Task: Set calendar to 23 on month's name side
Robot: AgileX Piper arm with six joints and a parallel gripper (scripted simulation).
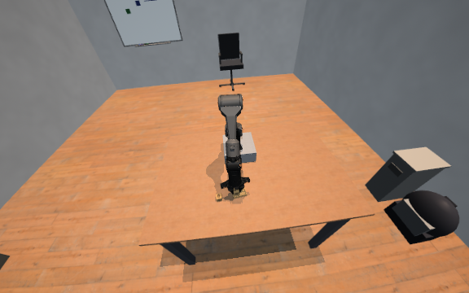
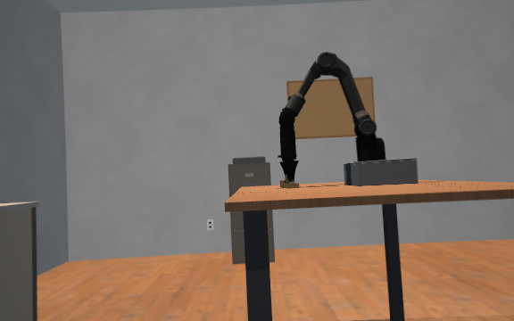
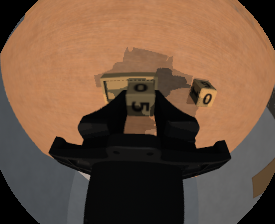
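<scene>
My hand is 3 cm above the tan calendar tray and 2 cm to the right of it. From my hand the other things lie so: tan calendar cube 9 cm to the right, 2 cm below.
</scene>
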